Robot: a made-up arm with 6 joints. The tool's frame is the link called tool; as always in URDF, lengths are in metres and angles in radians.
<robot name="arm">
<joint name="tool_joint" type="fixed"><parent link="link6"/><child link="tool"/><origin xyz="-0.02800 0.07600 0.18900" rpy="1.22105 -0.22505 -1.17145"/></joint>
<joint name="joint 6" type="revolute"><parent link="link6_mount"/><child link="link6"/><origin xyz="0.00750 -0.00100 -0.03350" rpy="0.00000 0.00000 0.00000"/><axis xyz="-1 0 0"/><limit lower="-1.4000" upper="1.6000" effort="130" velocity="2.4"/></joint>
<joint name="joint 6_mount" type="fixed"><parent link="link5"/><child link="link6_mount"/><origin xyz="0.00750 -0.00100 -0.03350" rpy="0.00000 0.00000 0.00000"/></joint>
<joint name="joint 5" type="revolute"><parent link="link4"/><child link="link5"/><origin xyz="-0.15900 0.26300 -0.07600" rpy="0.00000 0.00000 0.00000"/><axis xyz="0 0 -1"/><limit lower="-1.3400" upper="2.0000" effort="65" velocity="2.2"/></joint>
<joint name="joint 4" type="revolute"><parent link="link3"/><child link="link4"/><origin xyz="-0.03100 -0.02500 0.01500" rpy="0.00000 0.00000 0.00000"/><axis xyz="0.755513 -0.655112 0.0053"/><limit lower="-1.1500" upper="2.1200" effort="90" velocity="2.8"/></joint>
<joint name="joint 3" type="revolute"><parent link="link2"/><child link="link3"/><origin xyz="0.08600 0.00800 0.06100" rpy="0.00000 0.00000 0.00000"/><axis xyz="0 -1 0"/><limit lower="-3.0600" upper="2.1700" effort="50" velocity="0.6"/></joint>
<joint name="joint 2" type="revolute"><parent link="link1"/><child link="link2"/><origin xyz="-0.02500 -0.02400 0.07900" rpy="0.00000 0.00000 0.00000"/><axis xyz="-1 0 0"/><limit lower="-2.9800" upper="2.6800" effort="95" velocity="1.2"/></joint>
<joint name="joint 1" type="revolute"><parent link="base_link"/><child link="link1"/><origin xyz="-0.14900 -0.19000 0.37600" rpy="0.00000 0.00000 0.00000"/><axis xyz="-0.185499 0.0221 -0.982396"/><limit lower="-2.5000" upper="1.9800" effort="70" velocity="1.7"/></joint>
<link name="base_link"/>
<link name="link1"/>
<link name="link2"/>
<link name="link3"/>
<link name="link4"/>
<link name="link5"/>
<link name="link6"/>
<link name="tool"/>
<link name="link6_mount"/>
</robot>
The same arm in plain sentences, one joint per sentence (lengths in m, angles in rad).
The arm has six revolute joints in a row. What follows holds with every joint at zero, and every direction is one of the base frame's. The first joint sits 0.149 m along -x and 0.19 m along -y and 0.376 m along +z from the base frame's origin and rotates about the direction (-0.185499, 0.0221, -0.982396), from -2.5 to 1.98 rad. The second joint sits 0.025 m along -x and 0.024 m along -y and 0.079 m along +z from the first joint and rotates about -x, from -2.98 to 2.68 rad. The third joint sits 0.086 m along +x and 0.008 m along +y and 0.061 m along +z from the second joint and rotates about -y, from -3.06 to 2.17 rad. The fourth joint sits 0.031 m along -x and 0.025 m along -y and 0.015 m along +z from the third joint and rotates about the direction (0.755513, -0.655112, 0.0053), from -1.15 to 2.12 rad. The fifth joint sits 0.159 m along -x and 0.263 m along +y and 0.076 m along -z from the fourth joint and rotates about -z, from -1.34 to 2 rad. The sixth joint sits 0.015 m along +x and 0.002 m along -y and 0.067 m along -z from the fifth joint and rotates about -x, from -1.4 to 1.6 rad. The tool frame, which is the frame that the pose is given for, sits 0.028 m along -x and 0.076 m along +y and 0.189 m along +z from the sixth joint; its axes are the base frame's turned by roll 1.221, pitch -0.2251 and yaw -1.1715 rad (as in URDF: about the fixed x, then y, then z).
